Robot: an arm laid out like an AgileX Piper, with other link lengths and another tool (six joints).
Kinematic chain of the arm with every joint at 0, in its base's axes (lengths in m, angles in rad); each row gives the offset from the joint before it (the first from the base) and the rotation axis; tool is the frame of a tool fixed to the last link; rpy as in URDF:
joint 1: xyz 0 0 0.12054 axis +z
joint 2: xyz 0 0 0 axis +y
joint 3: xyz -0.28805 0 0.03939 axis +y
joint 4: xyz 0.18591 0 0.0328 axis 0.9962 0 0.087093
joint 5: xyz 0 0 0 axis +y
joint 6: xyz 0.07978 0 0.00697 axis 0.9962 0 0.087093
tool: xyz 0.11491 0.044 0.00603 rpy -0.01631 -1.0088 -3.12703
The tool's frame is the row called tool.
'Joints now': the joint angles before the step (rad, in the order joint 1, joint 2, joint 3, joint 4, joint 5, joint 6). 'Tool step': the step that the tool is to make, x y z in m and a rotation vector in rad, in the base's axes. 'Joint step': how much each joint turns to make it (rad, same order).
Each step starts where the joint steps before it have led.
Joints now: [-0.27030 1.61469 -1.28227 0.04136 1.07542 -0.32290]
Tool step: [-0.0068 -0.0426 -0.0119 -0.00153 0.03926 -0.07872]
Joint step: [-0.15362 0.04480 -0.00375 0.00315 -0.00170 -0.07789]
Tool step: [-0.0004 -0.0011 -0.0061 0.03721 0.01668 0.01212]
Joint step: [-0.02574 0.02741 -0.00019 0.03783 0.00643 -0.04966]
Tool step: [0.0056 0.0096 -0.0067 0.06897 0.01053 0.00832]
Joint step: [0.00004 0.03778 -0.00088 0.06555 0.00561 -0.02955]
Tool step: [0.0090 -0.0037 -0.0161 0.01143 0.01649 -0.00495]
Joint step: [0.00001 0.05946 0.00033 0.00619 -0.04003 -0.00297]
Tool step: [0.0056 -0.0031 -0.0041 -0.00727 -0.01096 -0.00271]
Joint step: [-0.00004 0.01668 -0.00366 -0.00003 -0.02623 -0.00102]
